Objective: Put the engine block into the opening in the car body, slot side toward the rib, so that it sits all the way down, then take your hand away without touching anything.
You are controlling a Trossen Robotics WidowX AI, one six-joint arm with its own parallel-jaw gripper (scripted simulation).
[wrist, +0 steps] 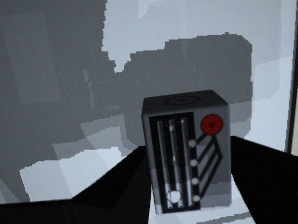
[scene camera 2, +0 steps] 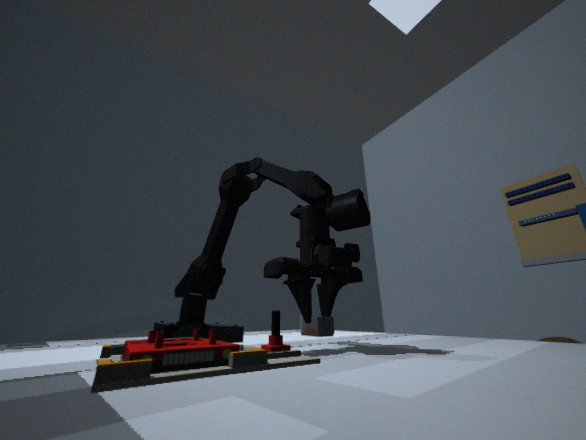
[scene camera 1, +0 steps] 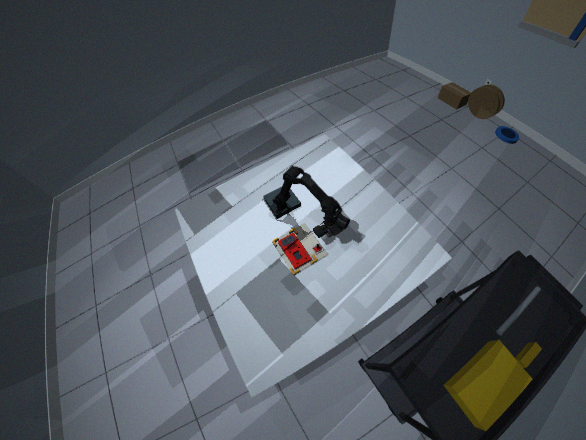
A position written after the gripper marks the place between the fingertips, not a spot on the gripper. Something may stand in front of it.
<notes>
The gripper (scene camera 2: 317,323) carries an engine block (wrist: 189,159).
The gripper shows as well in the wrist view (wrist: 186,150).
</notes>
